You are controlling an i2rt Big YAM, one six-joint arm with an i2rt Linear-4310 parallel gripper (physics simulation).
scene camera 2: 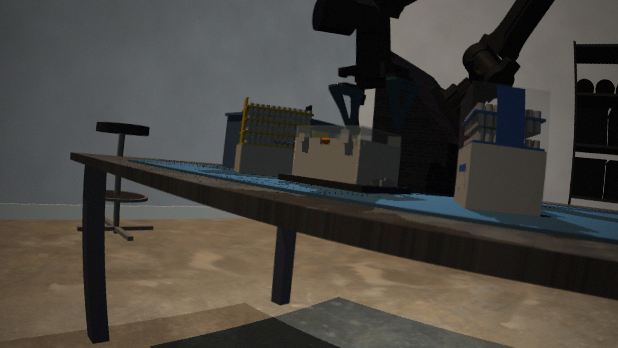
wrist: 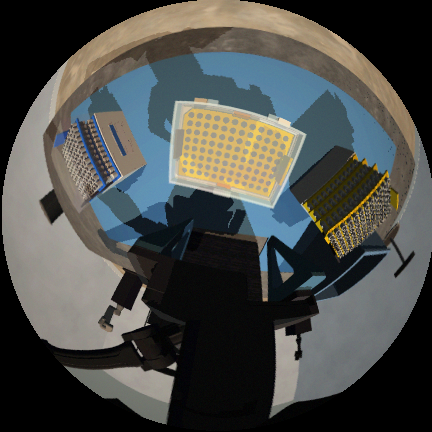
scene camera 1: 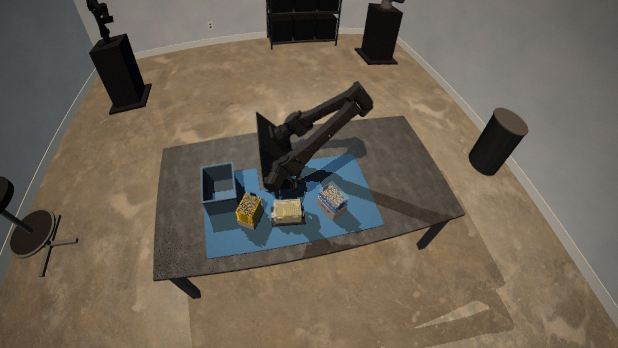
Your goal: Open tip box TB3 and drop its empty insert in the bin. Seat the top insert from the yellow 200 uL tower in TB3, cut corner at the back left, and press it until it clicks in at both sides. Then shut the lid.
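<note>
The tip box [scene camera 1: 287, 218] [scene camera 2: 325, 162] stands on a dark base. Its clear lid [scene camera 2: 377, 131] [wrist: 173, 150] is down over it. Through the lid a yellow insert [wrist: 230, 155] with rows of grey round spots shows; whether these are tips or empty holes I cannot tell. The insert's cut corner appears at the upper left in the wrist view. The yellow tower [scene camera 1: 249, 209] [scene camera 2: 277, 125] [wrist: 355, 205] holds several stacked tiers. The blue-grey bin [scene camera 1: 218, 201] [scene camera 2: 231, 142] stands behind the tower. My gripper [scene camera 2: 375, 125] [wrist: 232, 230] is open, on the arm's side of the box, with nothing between its fingers.
A blue-tiered tower [scene camera 1: 332, 199] [scene camera 2: 501, 150] [wrist: 97, 155] with a clear cover stands on the other side of the box from the yellow tower. The blue mat [scene camera 1: 225, 245] [wrist: 280, 90] lies under the box and towers. The arm's base is behind the mat.
</note>
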